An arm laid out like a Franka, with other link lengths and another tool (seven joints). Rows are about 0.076 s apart.
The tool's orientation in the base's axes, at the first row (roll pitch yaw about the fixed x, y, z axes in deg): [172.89 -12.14 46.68]
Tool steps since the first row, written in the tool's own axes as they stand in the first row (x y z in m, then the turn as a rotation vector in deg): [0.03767 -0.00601 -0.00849 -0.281 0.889 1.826]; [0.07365 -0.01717 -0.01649 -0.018 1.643 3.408]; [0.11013 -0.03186 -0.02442 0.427 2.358 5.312]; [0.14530 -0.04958 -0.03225 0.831 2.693 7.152]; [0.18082 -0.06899 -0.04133 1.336 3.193 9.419]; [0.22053 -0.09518 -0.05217 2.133 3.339 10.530]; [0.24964 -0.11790 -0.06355 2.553 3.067 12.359]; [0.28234 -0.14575 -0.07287 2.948 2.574 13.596]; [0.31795 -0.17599 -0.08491 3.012 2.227 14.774]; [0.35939 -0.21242 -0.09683 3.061 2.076 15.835]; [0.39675 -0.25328 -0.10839 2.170 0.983 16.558]
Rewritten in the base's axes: [0.01905 0.03043 0.01543 0.863 -0.700 -1.723]; [0.03346 0.06330 0.02941 1.940 -0.934 -3.111]; [0.04574 0.09899 0.04300 3.186 -0.991 -4.778]; [0.05503 0.13588 0.05584 4.121 -0.815 -6.438]; [0.06307 0.17412 0.06977 5.341 -0.654 -8.470]; [0.06873 0.21997 0.08547 6.237 -0.115 -9.363]; [0.06961 0.25581 0.09988 6.754 0.497 -11.082]; [0.06976 0.29793 0.11243 6.961 1.205 -12.258]; [0.06954 0.34361 0.12794 7.034 1.572 -13.430]; [0.06891 0.39778 0.14381 7.208 1.784 -14.467]; [0.06250 0.45217 0.15794 6.009 1.963 -15.488]
